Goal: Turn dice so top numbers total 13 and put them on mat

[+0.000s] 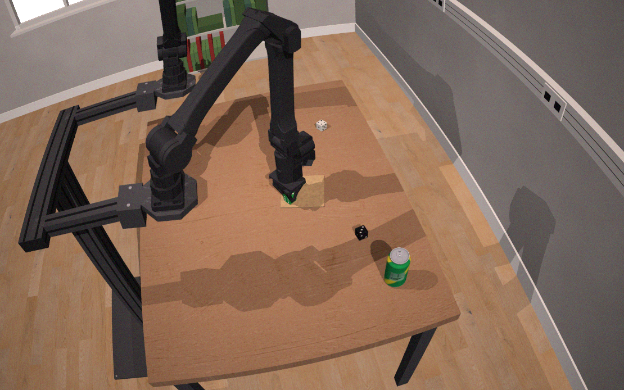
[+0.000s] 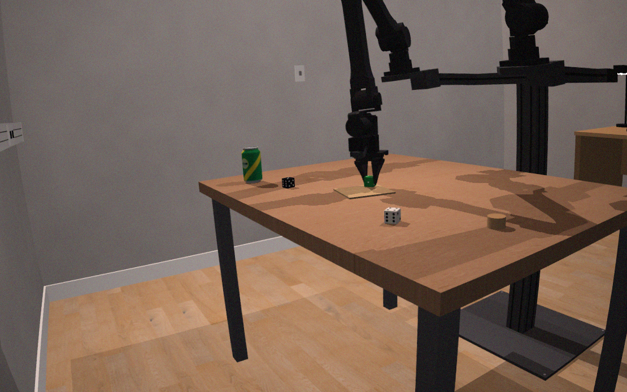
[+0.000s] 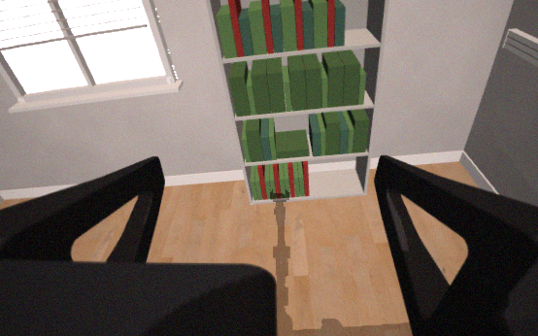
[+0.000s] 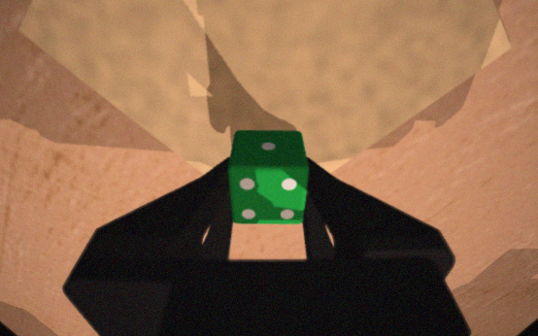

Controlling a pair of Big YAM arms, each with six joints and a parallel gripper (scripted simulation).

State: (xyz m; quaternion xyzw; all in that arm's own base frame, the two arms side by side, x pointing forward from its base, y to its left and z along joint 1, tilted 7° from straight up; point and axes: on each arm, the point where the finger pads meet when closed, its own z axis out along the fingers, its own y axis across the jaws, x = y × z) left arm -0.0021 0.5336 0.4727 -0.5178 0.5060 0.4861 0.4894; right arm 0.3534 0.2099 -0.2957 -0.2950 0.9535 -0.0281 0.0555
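My right hand is right at the green die. Also, from my right hand: small wooden cylinder (520 mm to the left, 50 mm ahead, 10 mm below); mat (50 mm ahead, 30 mm to the left, 20 mm below).
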